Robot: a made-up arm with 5 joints. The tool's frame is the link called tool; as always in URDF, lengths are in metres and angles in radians. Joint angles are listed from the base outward.
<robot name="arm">
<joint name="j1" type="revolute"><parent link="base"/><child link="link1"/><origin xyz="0.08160 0.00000 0.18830" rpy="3.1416 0.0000 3.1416"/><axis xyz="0 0 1"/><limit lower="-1.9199" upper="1.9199"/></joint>
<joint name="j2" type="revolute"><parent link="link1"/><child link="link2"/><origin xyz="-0.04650 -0.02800 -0.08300" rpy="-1.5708 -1.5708 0.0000"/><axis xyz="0 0 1"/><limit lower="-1.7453" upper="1.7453"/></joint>
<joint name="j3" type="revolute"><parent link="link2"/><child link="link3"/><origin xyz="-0.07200 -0.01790 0.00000"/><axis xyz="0 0 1"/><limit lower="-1.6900" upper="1.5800"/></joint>
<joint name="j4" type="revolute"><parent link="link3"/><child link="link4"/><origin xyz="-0.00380 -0.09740 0.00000" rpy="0.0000 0.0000 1.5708"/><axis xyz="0 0 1"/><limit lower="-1.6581" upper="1.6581"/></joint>
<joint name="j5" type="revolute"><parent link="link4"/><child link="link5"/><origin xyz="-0.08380 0.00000 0.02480" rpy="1.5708 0.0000 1.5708"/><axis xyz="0 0 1"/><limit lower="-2.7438" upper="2.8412"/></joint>
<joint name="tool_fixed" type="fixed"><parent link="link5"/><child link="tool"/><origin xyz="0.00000 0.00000 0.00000" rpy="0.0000 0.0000 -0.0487"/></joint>
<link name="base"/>
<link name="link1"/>
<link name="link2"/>
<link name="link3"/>
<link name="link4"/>
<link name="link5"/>
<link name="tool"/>
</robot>
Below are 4 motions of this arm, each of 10 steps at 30 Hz.
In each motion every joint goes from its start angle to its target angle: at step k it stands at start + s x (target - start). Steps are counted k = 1, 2, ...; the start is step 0. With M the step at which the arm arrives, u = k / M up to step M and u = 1 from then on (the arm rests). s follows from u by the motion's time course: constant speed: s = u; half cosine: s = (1 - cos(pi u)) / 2; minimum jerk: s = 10 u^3 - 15 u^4 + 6 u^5.
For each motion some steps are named. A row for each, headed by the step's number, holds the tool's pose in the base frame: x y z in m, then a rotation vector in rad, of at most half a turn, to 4 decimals.
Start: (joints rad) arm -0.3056 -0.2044 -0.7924 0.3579 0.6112
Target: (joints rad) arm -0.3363 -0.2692 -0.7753 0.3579 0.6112
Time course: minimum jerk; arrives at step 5
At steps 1, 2, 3, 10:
1: 0.2405 0.0471 0.4796 -0.2869 -2.2367 0.4762
2: 0.2374 0.0475 0.4811 -0.2796 -2.2507 0.4756
3: 0.2329 0.0479 0.4831 -0.2691 -2.2704 0.4746
10: 0.2290 0.0482 0.4847 -0.2598 -2.2875 0.4734

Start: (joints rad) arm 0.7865 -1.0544 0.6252 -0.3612 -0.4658
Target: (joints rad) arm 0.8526 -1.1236 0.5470 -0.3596 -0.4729
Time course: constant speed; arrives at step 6
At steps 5, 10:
5: 0.1606 -0.0932 0.4398 -0.4116 -2.5413 -0.5542
10: 0.1572 -0.0914 0.4423 -0.4281 -2.5631 -0.5413

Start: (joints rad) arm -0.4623 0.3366 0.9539 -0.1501 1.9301
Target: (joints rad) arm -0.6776 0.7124 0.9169 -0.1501 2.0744
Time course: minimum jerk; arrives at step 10
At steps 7, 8, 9, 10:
7: 0.1797 0.0694 0.1374 -0.1259 -0.1557 2.6384
8: 0.1744 0.0688 0.1346 -0.0958 -0.1194 2.6788
9: 0.1720 0.0683 0.1334 -0.0816 -0.1021 2.6976
10: 0.1715 0.0683 0.1332 -0.0791 -0.0991 2.7008

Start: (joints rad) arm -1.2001 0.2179 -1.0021 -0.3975 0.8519
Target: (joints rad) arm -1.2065 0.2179 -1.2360 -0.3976 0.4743
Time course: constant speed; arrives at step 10
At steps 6, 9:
6: 0.1405 0.1443 0.4990 0.9168 -2.8264 0.2887
9: 0.1361 0.1337 0.5039 1.0939 -2.8098 0.2000

